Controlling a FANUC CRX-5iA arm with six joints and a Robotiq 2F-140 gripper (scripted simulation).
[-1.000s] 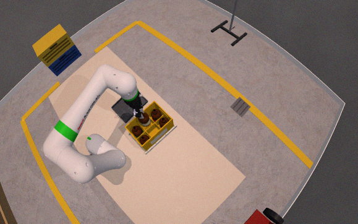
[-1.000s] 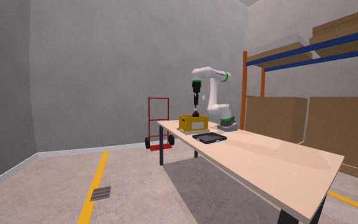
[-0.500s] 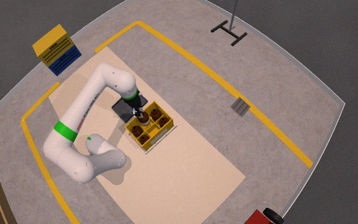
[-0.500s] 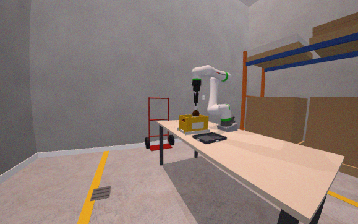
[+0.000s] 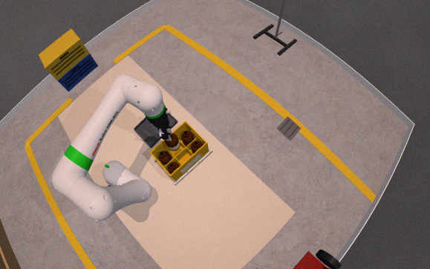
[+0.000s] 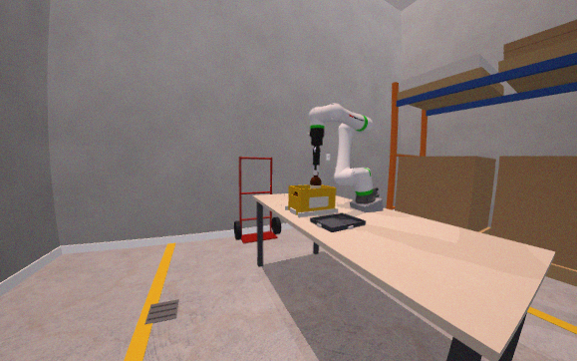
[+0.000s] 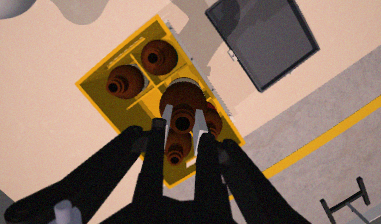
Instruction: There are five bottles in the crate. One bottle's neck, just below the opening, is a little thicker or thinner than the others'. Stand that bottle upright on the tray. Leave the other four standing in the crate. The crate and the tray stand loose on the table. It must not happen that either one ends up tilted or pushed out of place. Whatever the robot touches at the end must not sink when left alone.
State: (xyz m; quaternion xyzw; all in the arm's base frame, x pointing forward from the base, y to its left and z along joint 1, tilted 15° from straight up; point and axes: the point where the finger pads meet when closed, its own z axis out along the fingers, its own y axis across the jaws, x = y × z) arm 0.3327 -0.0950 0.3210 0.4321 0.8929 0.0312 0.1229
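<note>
Right now the brown bottle is 90 mm below my hand. From my hand the other things lie so: yellow crate: 10 mm behind, 40 mm to the right, 210 mm below; dark tray: 30 mm ahead, 240 mm to the left, 280 mm below.
</note>
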